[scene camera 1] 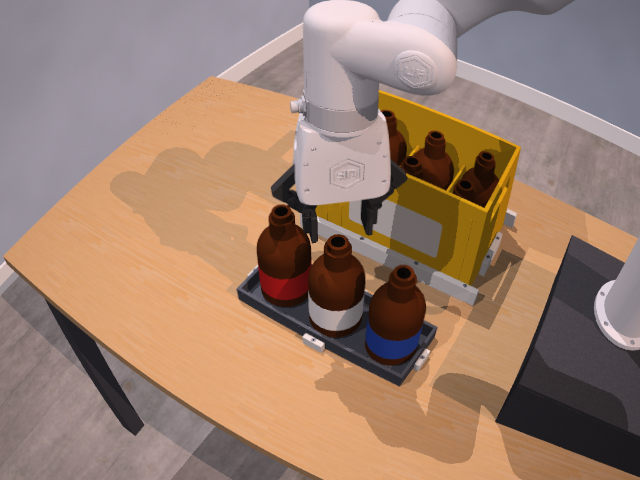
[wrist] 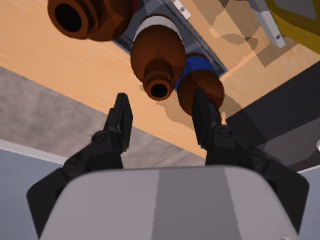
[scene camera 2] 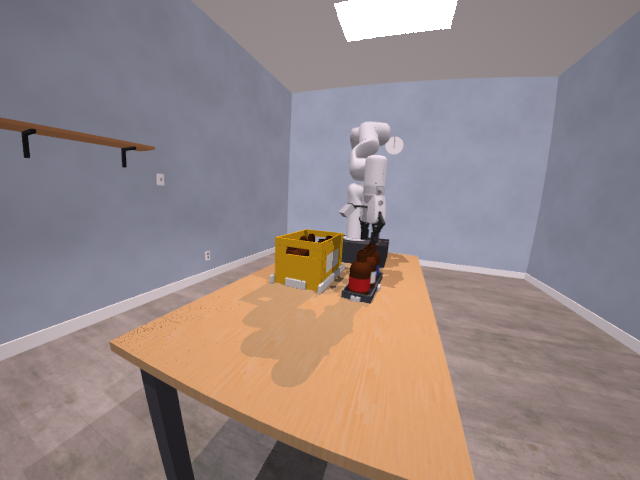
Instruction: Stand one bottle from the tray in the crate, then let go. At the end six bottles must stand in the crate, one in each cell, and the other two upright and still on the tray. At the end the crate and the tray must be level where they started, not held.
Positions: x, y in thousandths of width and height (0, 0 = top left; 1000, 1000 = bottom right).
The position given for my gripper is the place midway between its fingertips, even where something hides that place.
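I can see my gripper (scene camera 1: 530, 480). The wrist view shows my gripper (wrist: 505, 431) too, and scene camera 2 also shows my gripper (scene camera 2: 577, 503). There's a yellow crate (scene camera 2: 507, 539) as well.
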